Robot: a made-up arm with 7 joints.
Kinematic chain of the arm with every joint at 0, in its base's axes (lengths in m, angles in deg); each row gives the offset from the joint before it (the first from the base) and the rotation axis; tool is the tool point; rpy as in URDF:
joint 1: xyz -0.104 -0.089 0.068 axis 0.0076 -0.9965 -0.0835
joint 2: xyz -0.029 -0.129 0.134 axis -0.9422 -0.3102 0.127
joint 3: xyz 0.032 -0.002 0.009 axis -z
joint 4: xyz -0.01 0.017 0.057 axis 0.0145 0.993 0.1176
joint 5: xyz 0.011 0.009 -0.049 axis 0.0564 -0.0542 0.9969
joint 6: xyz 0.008 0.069 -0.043 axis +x
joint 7: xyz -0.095 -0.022 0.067 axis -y
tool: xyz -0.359 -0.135 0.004 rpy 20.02 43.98 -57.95
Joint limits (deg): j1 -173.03..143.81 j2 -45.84..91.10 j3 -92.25..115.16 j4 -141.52..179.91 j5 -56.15..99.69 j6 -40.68..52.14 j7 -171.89..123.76
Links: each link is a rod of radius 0.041 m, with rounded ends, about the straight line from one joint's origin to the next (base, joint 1, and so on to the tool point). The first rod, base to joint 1, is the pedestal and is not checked.
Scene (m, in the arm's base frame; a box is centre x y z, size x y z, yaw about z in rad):
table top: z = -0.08
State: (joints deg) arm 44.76 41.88 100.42 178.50 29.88 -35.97 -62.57
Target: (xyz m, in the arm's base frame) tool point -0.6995 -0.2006 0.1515
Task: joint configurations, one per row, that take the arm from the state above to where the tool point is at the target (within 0.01 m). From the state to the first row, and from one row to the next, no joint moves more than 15 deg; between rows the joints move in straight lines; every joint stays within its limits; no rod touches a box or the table.
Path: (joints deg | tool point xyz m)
1: 52.28 52.00 100.72 164.21 27.14 -37.54 -55.53 | -0.4031 -0.5391 0.3047
2: 59.80 62.11 101.01 149.92 24.39 -39.11 -48.49 | -0.5962 -0.3997 0.2693
3: 67.33 72.23 101.31 135.63 21.65 -40.68 -41.45 | -0.6995 -0.2006 0.1514

